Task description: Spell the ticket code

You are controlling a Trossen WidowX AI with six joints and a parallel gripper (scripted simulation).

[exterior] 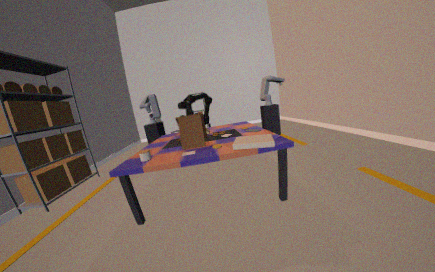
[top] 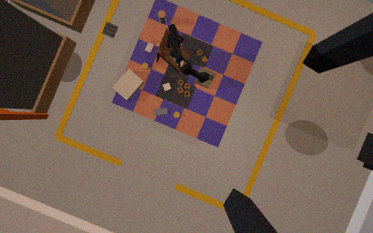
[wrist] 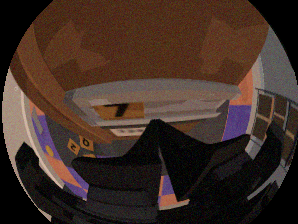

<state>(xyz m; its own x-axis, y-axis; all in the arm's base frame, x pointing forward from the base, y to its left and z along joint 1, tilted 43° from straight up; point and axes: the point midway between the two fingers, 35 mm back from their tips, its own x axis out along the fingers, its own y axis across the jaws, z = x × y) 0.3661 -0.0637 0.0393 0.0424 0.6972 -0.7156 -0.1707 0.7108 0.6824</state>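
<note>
Right now the brown letter tile is 10 mm ahead of my gripper tip, 40 mm to the left of it and 10 mm below it. The rest, counted from my gripper tip: white ticket (60 mm behind, 30 mm to the left, 100 mm below); then dark mat (160 mm behind, 50 mm to the left, 170 mm below); then beige slab (310 mm ahead, 520 mm to the left, 150 mm below).
</note>
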